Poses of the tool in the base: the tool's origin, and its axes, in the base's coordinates. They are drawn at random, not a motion.
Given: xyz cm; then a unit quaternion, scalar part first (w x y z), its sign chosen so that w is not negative.
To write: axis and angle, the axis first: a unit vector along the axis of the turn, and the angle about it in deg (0 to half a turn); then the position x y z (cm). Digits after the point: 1 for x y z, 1 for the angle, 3 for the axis.
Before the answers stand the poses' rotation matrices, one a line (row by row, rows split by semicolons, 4 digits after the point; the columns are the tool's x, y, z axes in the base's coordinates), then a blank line. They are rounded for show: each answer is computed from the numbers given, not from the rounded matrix.
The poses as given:
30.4 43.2 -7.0 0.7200 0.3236 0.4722 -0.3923
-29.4 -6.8 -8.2 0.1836 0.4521 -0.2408 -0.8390
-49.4 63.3 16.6 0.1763 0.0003 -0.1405 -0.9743
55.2 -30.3 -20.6 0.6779 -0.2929 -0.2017 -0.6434
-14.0 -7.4 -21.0 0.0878 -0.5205 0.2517 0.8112
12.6 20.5 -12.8 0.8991 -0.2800 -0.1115 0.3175
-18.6 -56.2 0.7 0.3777 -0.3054 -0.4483 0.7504
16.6 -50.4 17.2 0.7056 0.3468 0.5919 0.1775
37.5 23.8 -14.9 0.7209 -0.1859 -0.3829 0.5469
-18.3 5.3 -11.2 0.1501 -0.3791 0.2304 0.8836
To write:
0.2462 0.8705 0.4261; -0.2593 0.4828 -0.8365; -0.9339 0.0955 0.3446
-0.5238 0.0903 -0.8470; -0.5258 -0.8166 0.2380; -0.6702 0.5701 0.4752
-0.9378 0.3434 -0.0501; -0.3436 -0.8984 0.2736; 0.0490 0.2739 0.9605
0.0907 0.9905 0.1034; -0.7542 0.0005 0.6567; 0.6504 -0.1376 0.7470
-0.4428 -0.4045 -0.8002; -0.1196 -0.8579 0.4997; -0.8886 0.3169 0.3315
0.7735 -0.5085 -0.3783; 0.6334 0.6416 0.4327; 0.0227 -0.5743 0.8183
-0.5281 -0.2930 -0.7970; 0.8407 -0.3127 -0.4421; -0.1197 -0.9035 0.4115
0.2363 0.1601 0.9584; 0.6610 0.6964 -0.2793; -0.7122 0.6995 0.0588
0.1085 -0.6462 -0.7554; 0.9309 0.3327 -0.1508; 0.3487 -0.6869 0.6376
-0.6675 -0.4399 -0.6007; 0.0906 -0.8488 0.5209; -0.7391 0.2933 0.6064

0.466 0.680 -0.565 87.9 30.4 43.2 -7.0
0.460 -0.245 -0.854 158.8 -29.4 -6.8 -8.2
0.000 -0.143 -0.990 159.7 -49.4 63.3 16.6
-0.398 -0.274 -0.875 94.6 55.2 -30.3 -20.6
-0.523 0.253 0.814 169.9 -14.0 -7.4 -21.0
-0.640 -0.255 0.725 51.9 12.6 20.5 -12.8
-0.330 -0.484 0.810 135.6 -18.6 -56.2 0.7
0.489 0.835 0.250 90.2 16.6 -50.4 17.2
-0.268 -0.553 0.789 87.7 37.5 23.8 -14.9
-0.383 0.233 0.894 162.7 -18.3 5.3 -11.2

